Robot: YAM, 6 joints.
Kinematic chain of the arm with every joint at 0, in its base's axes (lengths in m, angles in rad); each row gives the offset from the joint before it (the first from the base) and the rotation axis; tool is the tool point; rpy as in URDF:
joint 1: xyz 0 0 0.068 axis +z
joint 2: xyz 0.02 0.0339 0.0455 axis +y
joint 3: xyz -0.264 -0.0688 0 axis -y
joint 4: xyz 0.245 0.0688 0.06 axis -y
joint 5: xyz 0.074 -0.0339 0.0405 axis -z
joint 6: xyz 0.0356 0 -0.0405 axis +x
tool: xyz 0 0 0 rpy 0 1.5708 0
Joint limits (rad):
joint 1: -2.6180..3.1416
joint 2: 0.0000..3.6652
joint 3: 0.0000..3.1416
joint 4: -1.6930..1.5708
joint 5: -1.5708..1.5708
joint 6: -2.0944..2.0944
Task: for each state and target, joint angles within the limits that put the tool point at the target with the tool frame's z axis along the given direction. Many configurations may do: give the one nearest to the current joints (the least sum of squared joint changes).
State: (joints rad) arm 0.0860 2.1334 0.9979 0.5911 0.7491 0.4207
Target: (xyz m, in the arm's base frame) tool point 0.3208 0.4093 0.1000 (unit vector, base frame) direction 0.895 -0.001 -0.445
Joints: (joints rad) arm 0.9562 2.4448 1.7146 0.0178 0.8214 0.4207
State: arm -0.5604 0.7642 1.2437 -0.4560 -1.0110 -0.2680
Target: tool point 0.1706 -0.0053 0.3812 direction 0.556 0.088 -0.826
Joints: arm -0.0559 1.0664 1.3565 -1.2733 -0.1192 -0.2680
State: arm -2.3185 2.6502 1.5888 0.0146 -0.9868 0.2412
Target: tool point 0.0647 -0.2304 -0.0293 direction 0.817 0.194 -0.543
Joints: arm -1.4218 2.3022 0.7036 -0.1015 -0.9913 0.2412
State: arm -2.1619 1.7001 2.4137 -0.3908 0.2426 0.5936
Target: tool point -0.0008 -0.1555 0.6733 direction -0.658 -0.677 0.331
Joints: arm -1.4004 1.5514 2.6627 -0.5740 0.8679 0.5936
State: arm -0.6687 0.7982 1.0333 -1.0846 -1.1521 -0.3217
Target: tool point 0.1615 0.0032 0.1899 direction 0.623 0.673 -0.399
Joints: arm -0.1479 0.7981 0.3454 -0.2045 -0.8593 -0.3217
